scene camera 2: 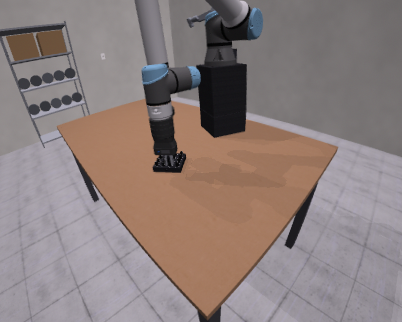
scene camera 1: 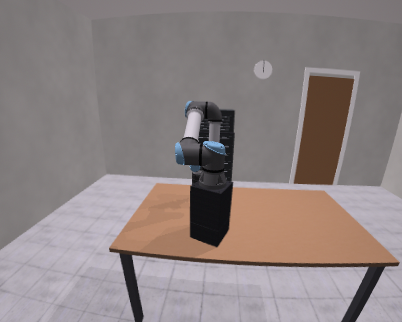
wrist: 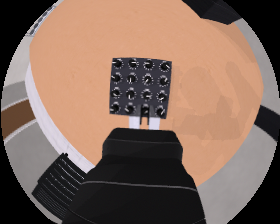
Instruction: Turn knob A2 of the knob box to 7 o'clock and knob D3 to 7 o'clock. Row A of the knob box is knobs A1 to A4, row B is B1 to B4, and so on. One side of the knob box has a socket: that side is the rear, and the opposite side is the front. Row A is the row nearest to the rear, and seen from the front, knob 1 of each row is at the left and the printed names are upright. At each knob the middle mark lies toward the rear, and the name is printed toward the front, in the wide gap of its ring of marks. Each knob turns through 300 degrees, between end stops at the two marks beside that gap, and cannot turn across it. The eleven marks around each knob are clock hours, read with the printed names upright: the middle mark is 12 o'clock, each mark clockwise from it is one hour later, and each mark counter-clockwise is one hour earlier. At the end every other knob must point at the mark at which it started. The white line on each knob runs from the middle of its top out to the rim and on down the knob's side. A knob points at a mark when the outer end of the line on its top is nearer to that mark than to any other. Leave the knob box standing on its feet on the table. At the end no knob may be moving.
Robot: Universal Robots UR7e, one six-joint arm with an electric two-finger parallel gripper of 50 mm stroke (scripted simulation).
Labels:
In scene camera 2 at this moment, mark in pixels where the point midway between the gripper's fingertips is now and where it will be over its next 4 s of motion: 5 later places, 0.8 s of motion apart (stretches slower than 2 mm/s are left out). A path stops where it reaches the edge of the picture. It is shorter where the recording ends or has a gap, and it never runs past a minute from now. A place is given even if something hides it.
The gripper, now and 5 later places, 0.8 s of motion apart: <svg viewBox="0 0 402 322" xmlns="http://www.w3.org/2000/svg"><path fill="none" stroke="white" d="M170 164L169 156L169 154L170 152L170 151L168 150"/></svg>

